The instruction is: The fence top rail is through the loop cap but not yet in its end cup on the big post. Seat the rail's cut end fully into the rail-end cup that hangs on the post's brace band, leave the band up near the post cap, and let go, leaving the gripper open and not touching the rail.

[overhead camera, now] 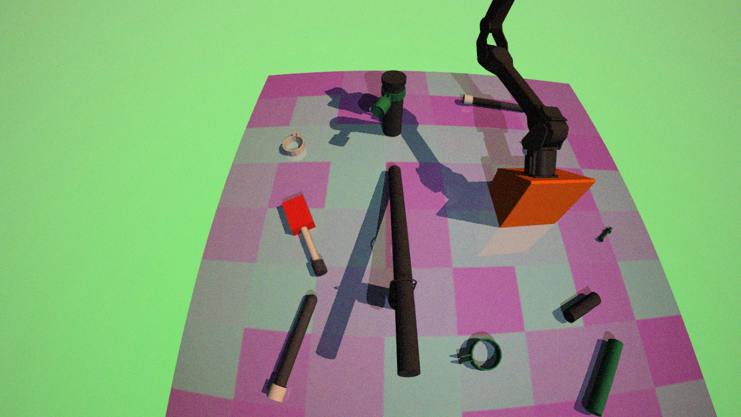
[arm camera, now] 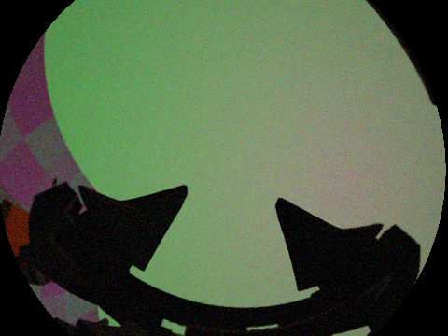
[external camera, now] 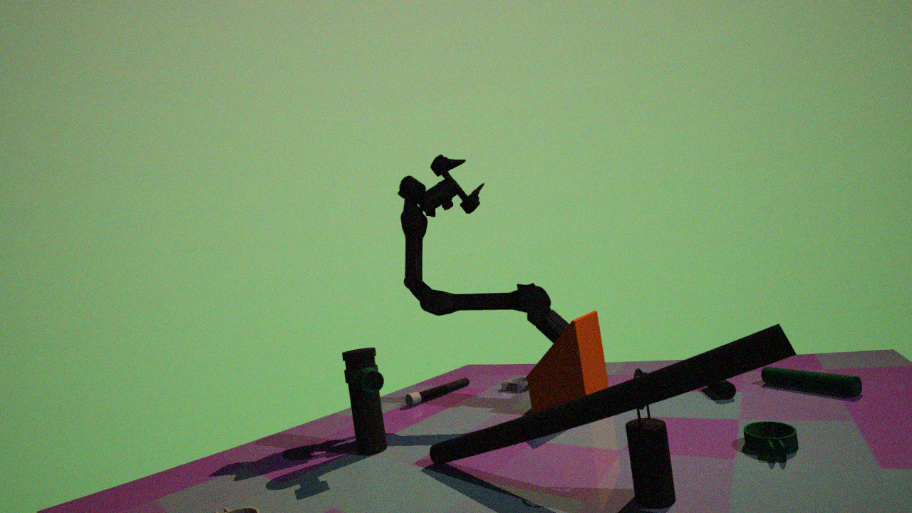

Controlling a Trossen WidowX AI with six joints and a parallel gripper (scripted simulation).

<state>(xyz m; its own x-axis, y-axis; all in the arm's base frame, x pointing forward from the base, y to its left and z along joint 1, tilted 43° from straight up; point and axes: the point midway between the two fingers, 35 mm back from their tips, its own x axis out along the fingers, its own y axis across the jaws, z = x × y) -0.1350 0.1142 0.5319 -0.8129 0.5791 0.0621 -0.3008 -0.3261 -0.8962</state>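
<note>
My gripper tip is 510 mm short of the dark green rail-end cup, 490 mm above it and 20 mm to the right of it. Round my gripper tip: short dark cylinder (630 mm below, 550 mm to the left, 30 mm ahead); then green tube (710 mm to the left, 630 mm below, 10 mm ahead).
</note>
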